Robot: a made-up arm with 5 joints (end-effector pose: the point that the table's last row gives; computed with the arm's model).
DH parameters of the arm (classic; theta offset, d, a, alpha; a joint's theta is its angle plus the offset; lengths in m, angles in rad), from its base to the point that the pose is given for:
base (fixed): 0 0 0 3.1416
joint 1: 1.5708 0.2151 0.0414 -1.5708
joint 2: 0 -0.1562 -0.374 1.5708
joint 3: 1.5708 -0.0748 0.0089 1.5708
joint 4: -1.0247 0 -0.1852 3.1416
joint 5: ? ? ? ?
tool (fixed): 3.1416 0.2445 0 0
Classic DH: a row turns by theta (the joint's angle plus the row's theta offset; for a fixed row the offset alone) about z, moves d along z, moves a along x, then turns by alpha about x.
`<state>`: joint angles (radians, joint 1 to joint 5).
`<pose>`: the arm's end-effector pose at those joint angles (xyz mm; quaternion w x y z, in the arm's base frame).
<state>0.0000 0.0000 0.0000 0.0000 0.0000</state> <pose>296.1 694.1 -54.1 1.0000 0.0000 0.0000 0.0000</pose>
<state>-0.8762 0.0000 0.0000 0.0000 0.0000</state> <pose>-343.8 671.8 -54.1 0.9056 0.0000 0.0000 0.4242</pose>
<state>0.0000 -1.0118 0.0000 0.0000 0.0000</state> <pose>296.1 212.1 493.9 0.8747 0.4846 0.0000 0.0000</pose>
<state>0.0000 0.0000 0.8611 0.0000 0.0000</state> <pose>521.6 462.0 -54.1 0.9087 0.0000 0.0000 -0.4174</pose>
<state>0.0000 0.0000 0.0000 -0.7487 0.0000</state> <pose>315.0 694.1 -178.4 0.9307 0.0000 0.3657 0.0000</pose>
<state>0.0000 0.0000 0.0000 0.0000 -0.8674</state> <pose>91.0 694.1 -100.3 0.9074 0.0000 -0.4202 0.0000</pose>
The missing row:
joint 5: -1.0247 0.3615 -0.0526 -1.5708
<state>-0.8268 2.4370 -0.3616 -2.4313 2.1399</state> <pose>16.1 -528.7 -690.9 0.0240 -0.4528 -0.3577 0.8164</pose>
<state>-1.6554 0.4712 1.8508 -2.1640 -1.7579</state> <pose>-417.6 483.6 -104.9 0.9941 0.0606 -0.0297 -0.0844</pose>
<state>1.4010 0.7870 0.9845 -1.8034 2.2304</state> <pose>568.2 -137.3 -929.5 0.2186 -0.9362 -0.2733 -0.0319</pose>
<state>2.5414 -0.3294 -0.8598 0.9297 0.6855</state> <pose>321.2 -454.3 313.9 0.6331 -0.1106 -0.2415 -0.7270</pose>
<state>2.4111 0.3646 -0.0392 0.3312 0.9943</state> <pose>118.4 -832.4 -372.8 0.2936 0.2386 0.2815 -0.8818</pose>
